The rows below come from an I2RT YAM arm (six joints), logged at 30 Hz.
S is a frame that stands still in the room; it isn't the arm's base.
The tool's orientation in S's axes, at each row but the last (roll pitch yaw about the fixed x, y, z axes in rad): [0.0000, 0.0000, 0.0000]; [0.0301, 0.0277, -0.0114]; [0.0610, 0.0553, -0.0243]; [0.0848, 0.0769, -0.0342]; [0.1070, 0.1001, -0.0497]
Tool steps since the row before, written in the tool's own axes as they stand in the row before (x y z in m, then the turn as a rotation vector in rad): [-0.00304, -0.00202, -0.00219, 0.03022, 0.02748, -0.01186]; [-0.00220, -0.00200, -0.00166, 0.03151, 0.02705, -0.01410]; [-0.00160, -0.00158, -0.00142, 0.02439, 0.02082, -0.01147]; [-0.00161, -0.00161, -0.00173, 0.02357, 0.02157, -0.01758]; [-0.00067, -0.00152, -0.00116, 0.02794, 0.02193, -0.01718]
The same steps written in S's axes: [-0.00304, -0.00202, -0.00219, 0.03022, 0.02748, -0.01186]; [-0.00227, -0.00192, -0.00166, 0.03144, 0.02711, -0.01415]; [-0.00172, -0.00145, -0.00142, 0.02430, 0.02090, -0.01151]; [-0.00180, -0.00140, -0.00173, 0.02307, 0.02221, -0.01745]; [-0.00087, -0.00135, -0.00124, 0.02747, 0.02230, -0.01746]
